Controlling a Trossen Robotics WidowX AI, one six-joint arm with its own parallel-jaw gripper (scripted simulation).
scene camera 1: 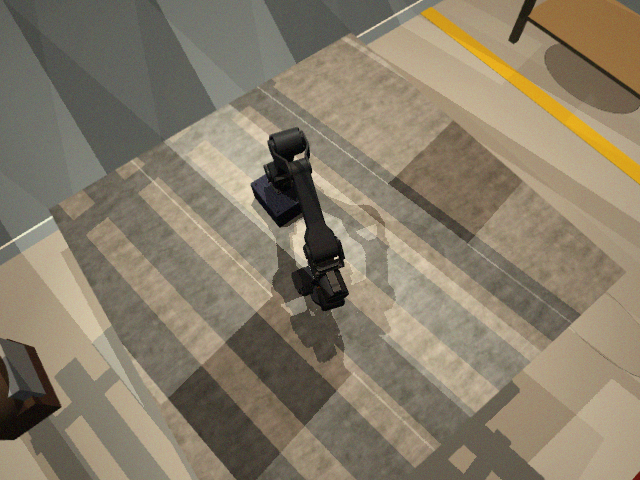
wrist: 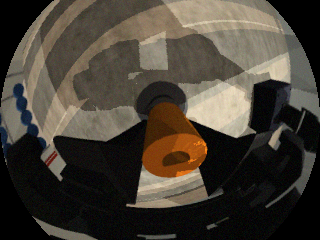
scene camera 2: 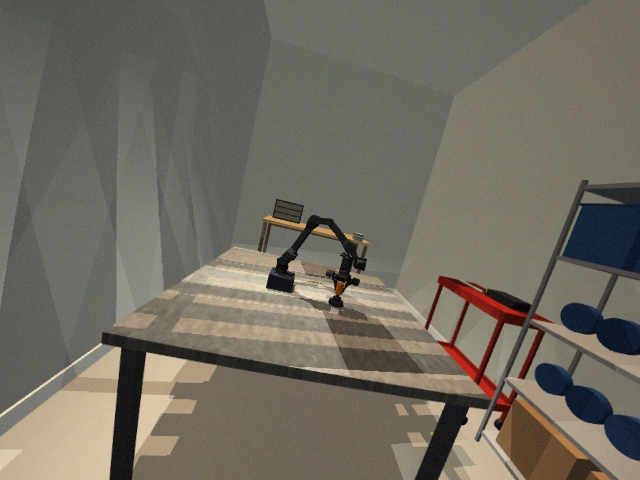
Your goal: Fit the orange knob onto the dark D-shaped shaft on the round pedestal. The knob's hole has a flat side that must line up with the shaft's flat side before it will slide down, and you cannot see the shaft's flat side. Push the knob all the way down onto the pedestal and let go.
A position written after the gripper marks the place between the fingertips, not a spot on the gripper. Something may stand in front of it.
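Gripper (scene camera 1: 324,284) holding an orange knob (wrist: 172,147).
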